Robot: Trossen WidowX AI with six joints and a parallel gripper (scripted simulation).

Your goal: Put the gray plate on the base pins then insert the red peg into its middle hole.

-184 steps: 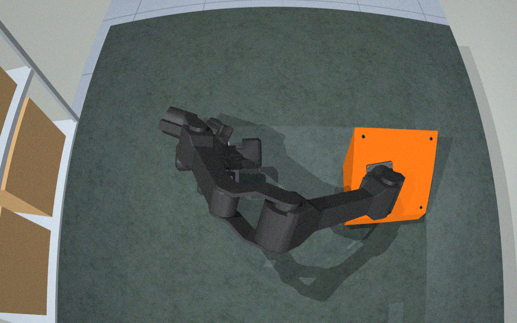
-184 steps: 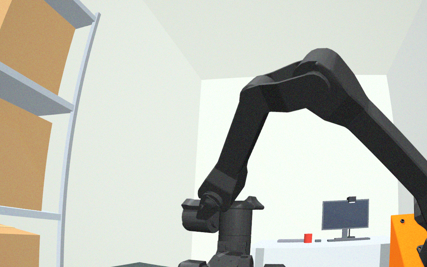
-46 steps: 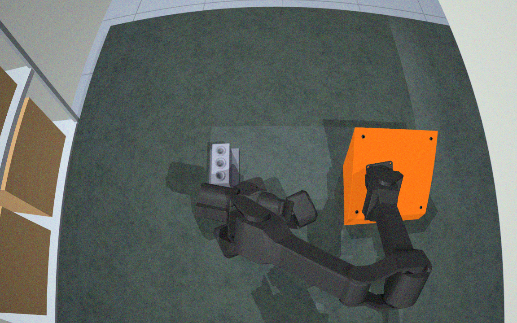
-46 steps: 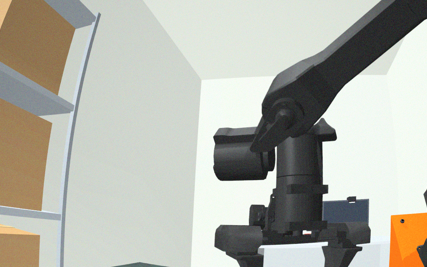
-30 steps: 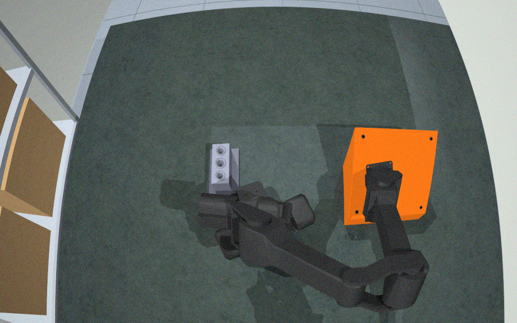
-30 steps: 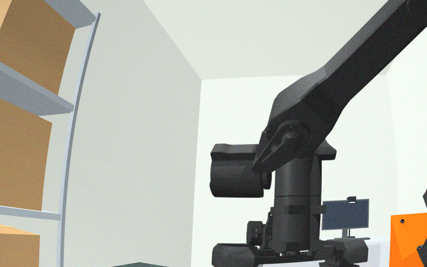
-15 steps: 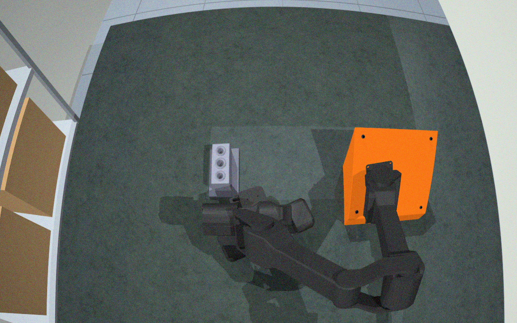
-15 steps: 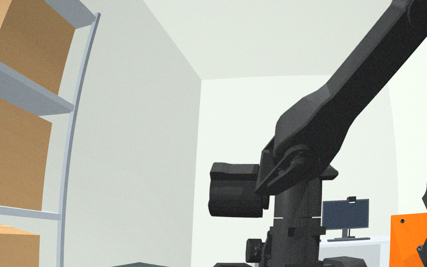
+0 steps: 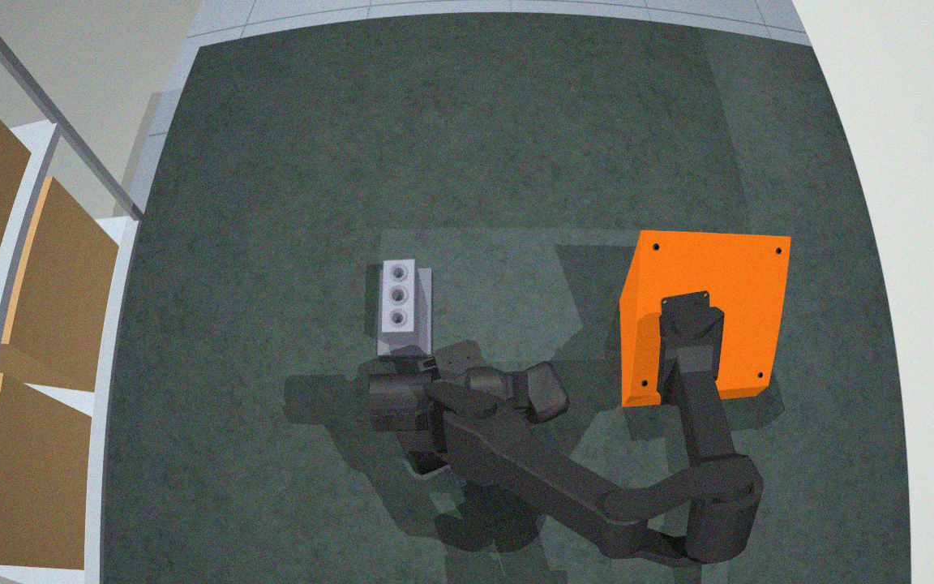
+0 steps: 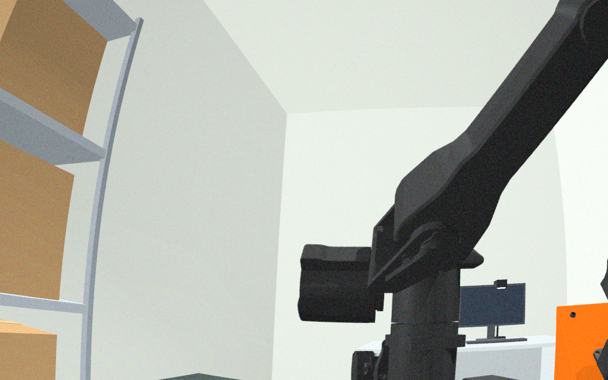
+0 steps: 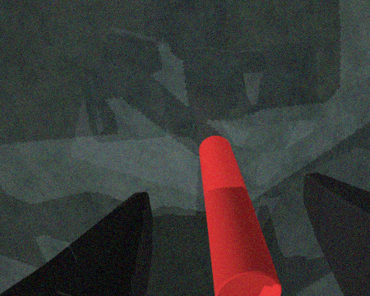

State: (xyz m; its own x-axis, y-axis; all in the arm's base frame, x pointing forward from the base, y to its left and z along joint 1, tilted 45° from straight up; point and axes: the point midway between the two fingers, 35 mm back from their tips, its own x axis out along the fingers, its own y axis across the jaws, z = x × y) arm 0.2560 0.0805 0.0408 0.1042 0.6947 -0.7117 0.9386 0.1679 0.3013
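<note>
Right now my gripper tip is 180 mm to the left of the gray plate and 90 mm short of it. The rest, counted from my gripper tip: gray base (180 mm to the right, 90 mm ahead, 30 mm below); red peg (right at my gripper tip).
</note>
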